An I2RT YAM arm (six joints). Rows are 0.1 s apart.
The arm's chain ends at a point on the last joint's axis. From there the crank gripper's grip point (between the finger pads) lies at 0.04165 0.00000 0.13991 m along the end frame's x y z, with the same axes.
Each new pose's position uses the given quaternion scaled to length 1; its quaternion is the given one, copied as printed.
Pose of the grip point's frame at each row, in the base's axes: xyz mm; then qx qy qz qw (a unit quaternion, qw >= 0):
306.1 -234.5 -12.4 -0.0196 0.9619 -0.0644 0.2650
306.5 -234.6 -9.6 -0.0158 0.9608 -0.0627 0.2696
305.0 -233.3 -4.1 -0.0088 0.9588 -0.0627 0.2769
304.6 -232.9 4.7 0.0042 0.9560 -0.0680 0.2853
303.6 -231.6 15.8 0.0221 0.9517 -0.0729 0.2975
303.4 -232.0 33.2 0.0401 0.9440 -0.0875 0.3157
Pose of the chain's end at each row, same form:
270.2 -215.6 127.8 -0.0196 0.9619 -0.0644 0.2650
269.3 -216.3 130.4 -0.0158 0.9608 -0.0627 0.2696
265.8 -215.0 135.3 -0.0088 0.9588 -0.0627 0.2769
263.2 -213.1 143.3 0.0042 0.9560 -0.0680 0.2853
259.1 -210.3 153.2 0.0221 0.9517 -0.0729 0.2975
254.2 -206.2 168.2 0.0401 0.9440 -0.0875 0.3157

